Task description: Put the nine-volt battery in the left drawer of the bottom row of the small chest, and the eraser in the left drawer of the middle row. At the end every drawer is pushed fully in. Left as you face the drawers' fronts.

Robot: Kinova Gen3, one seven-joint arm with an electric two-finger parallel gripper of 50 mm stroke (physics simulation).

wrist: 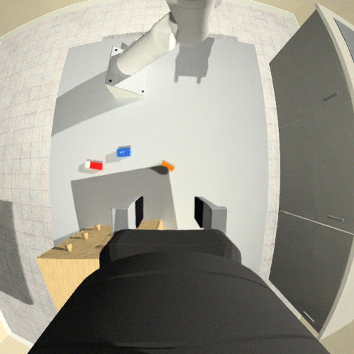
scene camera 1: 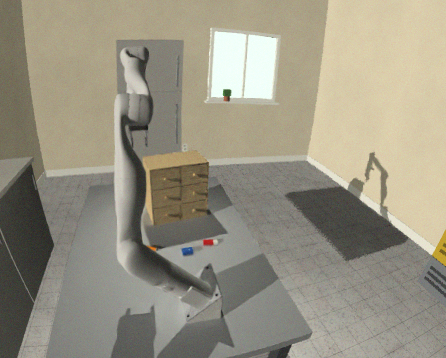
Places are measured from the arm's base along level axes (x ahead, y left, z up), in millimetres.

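Where they show: gripper, between the fingertips: (scene camera 1: pixel 139 146); arm's base, origin of its link: (scene camera 1: pixel 201 295).
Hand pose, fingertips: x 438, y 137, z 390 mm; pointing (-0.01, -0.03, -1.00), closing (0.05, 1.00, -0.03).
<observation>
Each offset is from my fingertips to the centre of the thing. "spot": to the spot under its first point. Level surfaces: height alone.
A blue block with small light marks {dz -456, dx -121, dy -162 mm} (scene camera 1: pixel 187 251) (wrist: pixel 124 151), which looks like the nine-volt battery, lies on the table. A red block with a white end {dz -459, dx -83, dy -284 mm} (scene camera 1: pixel 210 242) (wrist: pixel 94 165), which looks like the eraser, lies near it. The small wooden chest {dz -310, dx +225, dy -181 mm} (scene camera 1: pixel 180 192) (wrist: pixel 60 275) has three rows of two drawers. Its bottom left drawer {spot: dz -412, dx +125, dy -88 mm} (scene camera 1: pixel 161 215) and middle left drawer {dz -312, dx +206, dy -110 mm} (scene camera 1: pixel 160 196) look pushed in. My gripper (scene camera 1: pixel 139 141) (wrist: pixel 168 207) is open and empty, high up, pointing down. In the wrist view it hides part of the chest.
An orange piece {dz -458, dx -66, dy -12 mm} (scene camera 1: pixel 151 248) (wrist: pixel 168 165) lies on the table {dz -465 mm} (scene camera 1: pixel 85 280) (wrist: pixel 225 125), with a dark patch beside it. My arm's base (scene camera 1: pixel 207 305) (wrist: pixel 127 80) stands near the table's front. Dark cabinets (scene camera 1: pixel 25 230) (wrist: pixel 315 175) stand at the left in the scene view.
</observation>
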